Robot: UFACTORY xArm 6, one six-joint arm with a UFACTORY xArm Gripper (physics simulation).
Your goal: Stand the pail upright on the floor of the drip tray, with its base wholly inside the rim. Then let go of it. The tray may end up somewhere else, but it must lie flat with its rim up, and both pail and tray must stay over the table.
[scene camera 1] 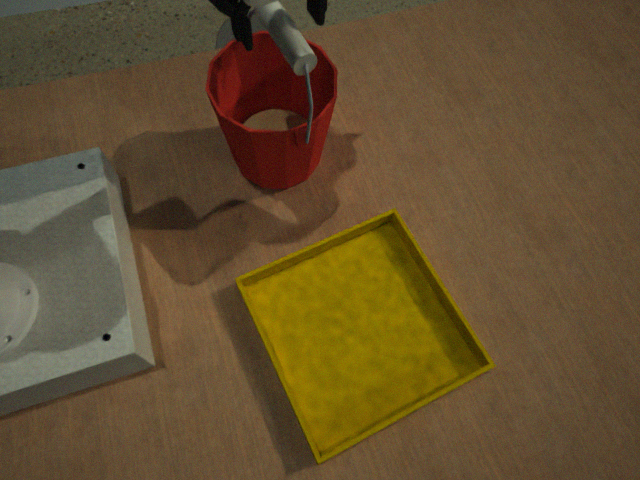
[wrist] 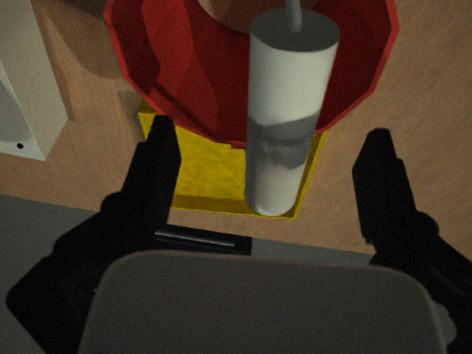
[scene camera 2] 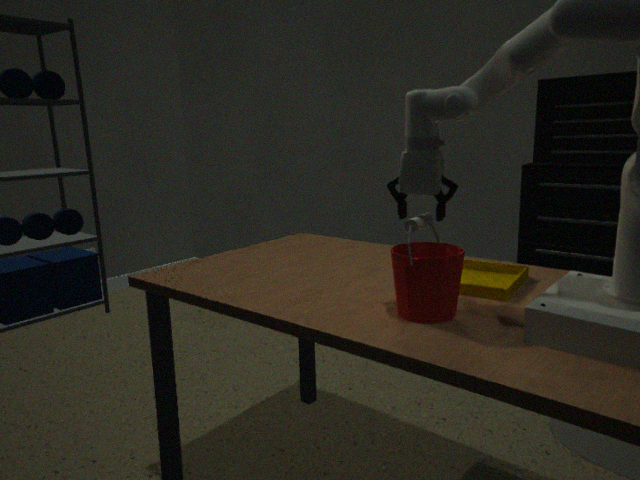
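Note:
There's a yellow drip tray point(scene camera 1: 361, 331), which you'd also find at point(scene camera 2: 496, 281) and at point(wrist: 211, 178). My gripper is at point(scene camera 2: 421, 219), and the wrist view has it too, at point(wrist: 268, 142). I can also see a red pail point(scene camera 1: 262, 106).

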